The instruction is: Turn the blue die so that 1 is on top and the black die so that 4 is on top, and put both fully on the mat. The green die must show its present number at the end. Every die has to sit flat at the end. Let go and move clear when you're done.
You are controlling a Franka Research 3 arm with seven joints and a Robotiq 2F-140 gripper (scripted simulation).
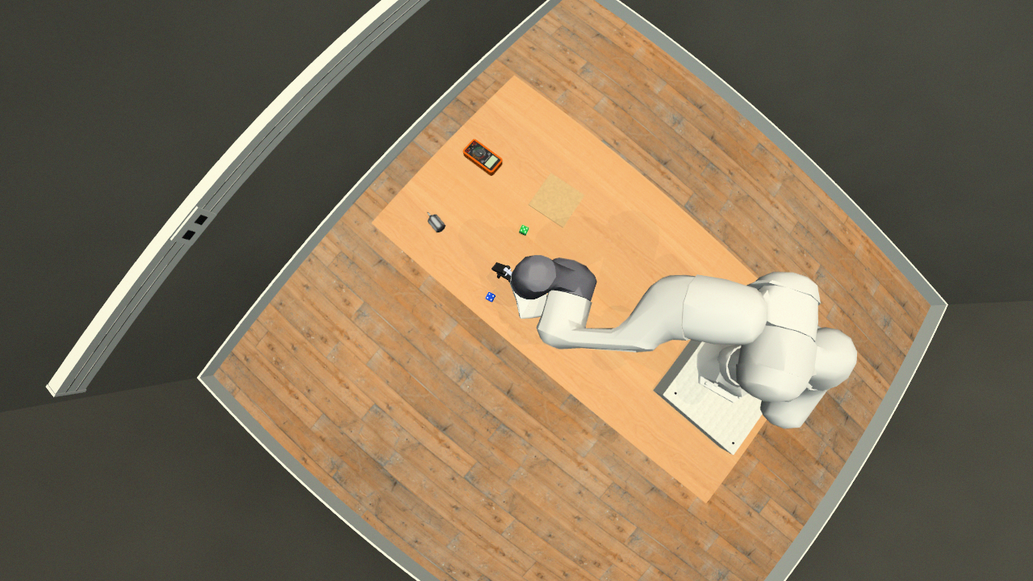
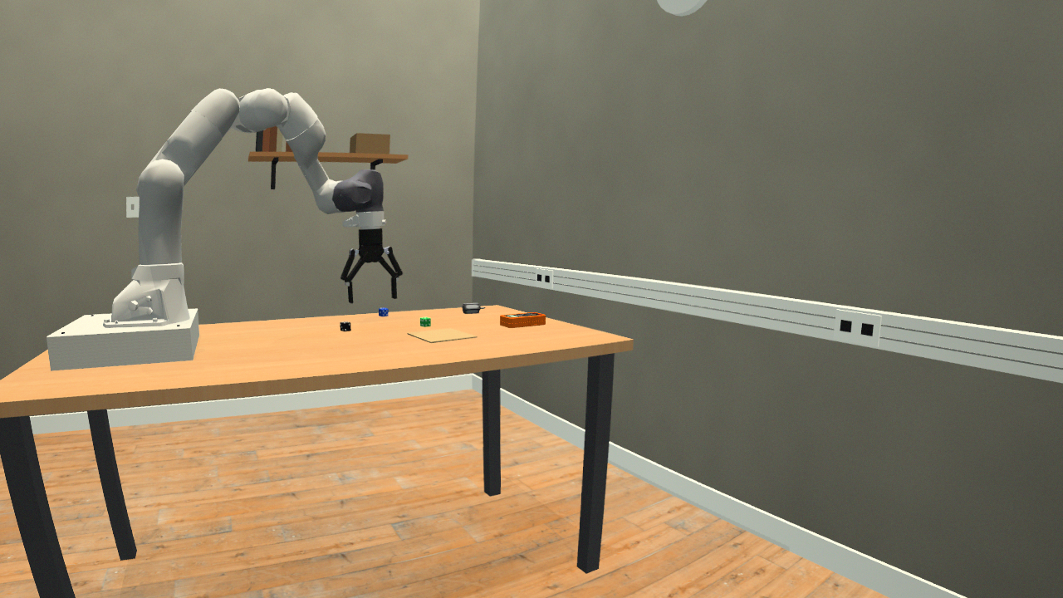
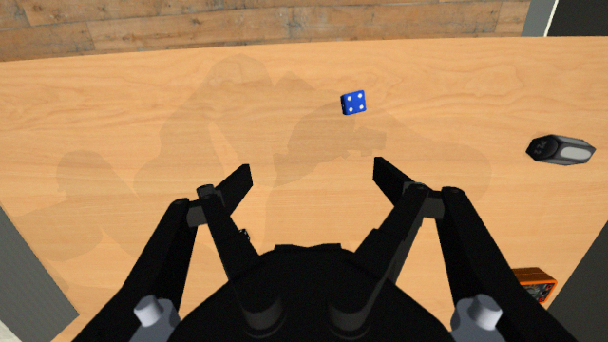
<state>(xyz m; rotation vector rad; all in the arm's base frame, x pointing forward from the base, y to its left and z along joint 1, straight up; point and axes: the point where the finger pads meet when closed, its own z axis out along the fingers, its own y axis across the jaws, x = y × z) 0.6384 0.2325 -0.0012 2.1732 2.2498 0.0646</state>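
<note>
My gripper is now 70 mm to the right of the blue die, 60 mm short of it and 60 mm above it. The rest, counted from my hand: tan mat 320 mm to the right, 100 mm ahead, 70 mm below; green die 160 mm to the right, 120 mm ahead, 60 mm below; black die 140 mm to the right, 130 mm behind, 60 mm below.
</note>
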